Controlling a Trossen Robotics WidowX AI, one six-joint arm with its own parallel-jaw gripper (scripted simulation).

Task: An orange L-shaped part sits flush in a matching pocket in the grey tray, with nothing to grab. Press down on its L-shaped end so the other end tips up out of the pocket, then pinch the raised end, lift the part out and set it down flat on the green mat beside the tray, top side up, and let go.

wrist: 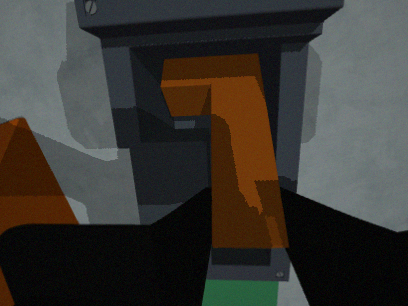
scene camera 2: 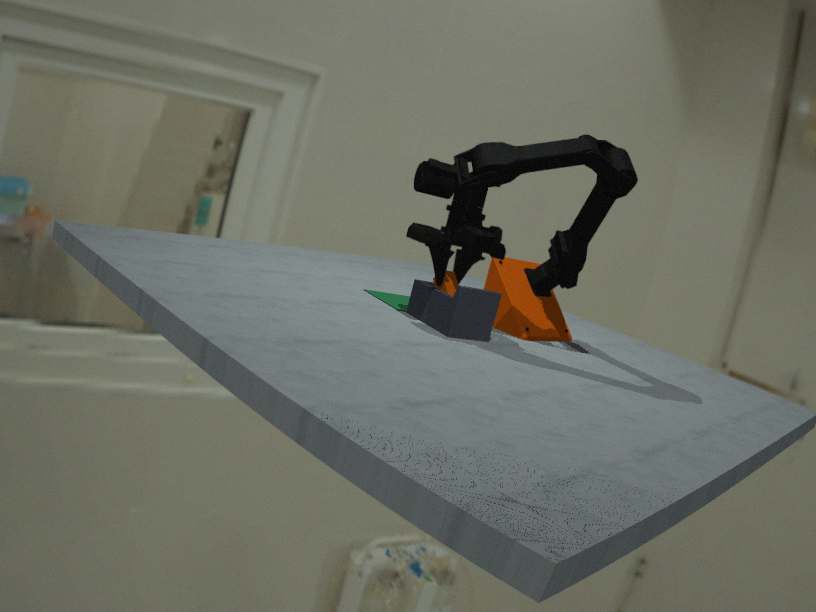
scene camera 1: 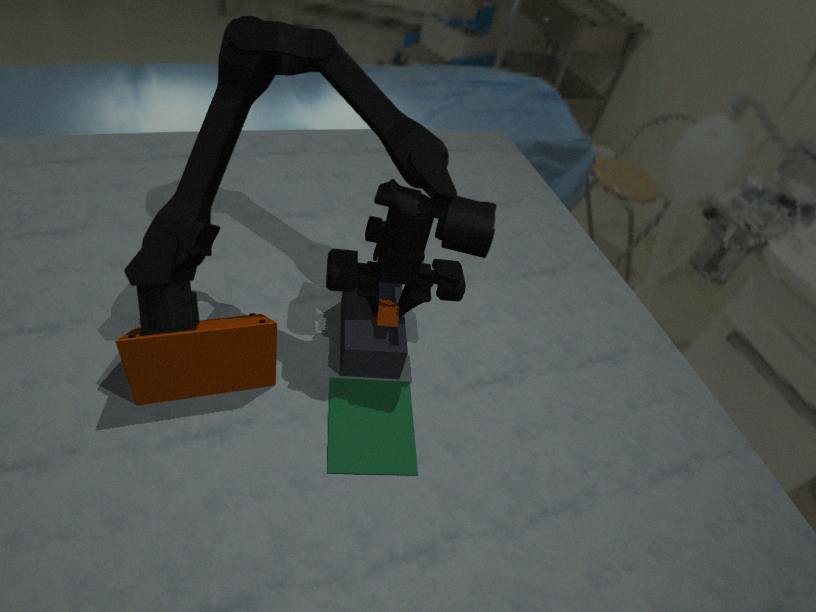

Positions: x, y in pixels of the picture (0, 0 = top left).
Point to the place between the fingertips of my gripper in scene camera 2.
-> At 446, 287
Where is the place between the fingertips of my gripper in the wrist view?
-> At 241, 195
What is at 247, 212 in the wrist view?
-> An orange l-shaped part.
